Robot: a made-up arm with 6 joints.
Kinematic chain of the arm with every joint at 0, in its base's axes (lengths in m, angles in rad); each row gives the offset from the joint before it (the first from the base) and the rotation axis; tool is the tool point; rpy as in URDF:
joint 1: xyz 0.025 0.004 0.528 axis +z
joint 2: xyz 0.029 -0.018 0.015 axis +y
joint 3: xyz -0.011 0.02 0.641 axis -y
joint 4: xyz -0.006 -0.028 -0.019 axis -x
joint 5: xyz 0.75 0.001 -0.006 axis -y
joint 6: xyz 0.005 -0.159 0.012 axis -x
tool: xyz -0.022 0.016 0 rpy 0.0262 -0.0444 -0.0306
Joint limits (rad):
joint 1: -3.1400..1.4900
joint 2: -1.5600..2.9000
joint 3: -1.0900..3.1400
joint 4: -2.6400..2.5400
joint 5: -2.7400..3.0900
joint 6: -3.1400..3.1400
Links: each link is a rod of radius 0.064 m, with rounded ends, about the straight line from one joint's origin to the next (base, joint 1, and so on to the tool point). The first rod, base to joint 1, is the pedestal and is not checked.
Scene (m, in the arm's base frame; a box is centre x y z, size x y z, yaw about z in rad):
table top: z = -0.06
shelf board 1: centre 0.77 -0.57 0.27 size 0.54 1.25 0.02 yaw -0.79
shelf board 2: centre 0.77 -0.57 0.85 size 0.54 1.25 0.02 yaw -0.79
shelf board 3: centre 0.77 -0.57 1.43 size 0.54 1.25 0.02 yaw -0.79
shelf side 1: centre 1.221 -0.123 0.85 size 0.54 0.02 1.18 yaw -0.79
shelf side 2: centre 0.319 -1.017 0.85 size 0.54 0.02 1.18 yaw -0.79
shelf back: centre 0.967 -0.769 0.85 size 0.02 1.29 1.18 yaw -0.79
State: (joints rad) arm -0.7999 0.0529 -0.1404 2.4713 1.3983 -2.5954
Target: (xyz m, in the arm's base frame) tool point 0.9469 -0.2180 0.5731
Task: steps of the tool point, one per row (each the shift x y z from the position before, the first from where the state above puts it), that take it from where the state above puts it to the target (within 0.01 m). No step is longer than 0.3 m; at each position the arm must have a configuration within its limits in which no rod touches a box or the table.
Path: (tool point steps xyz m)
1: -0.1327 0.1309 0.0270
2: -0.1217 0.1259 -0.0270
3: 0.1676 0.0143 -0.1697
4: 0.1131 0.1076 -0.1987
5: 0.0197 0.1571 -0.2045
6: 0.1482 -0.1170 0.0052
7: 0.1154 -0.1491 -0.0052

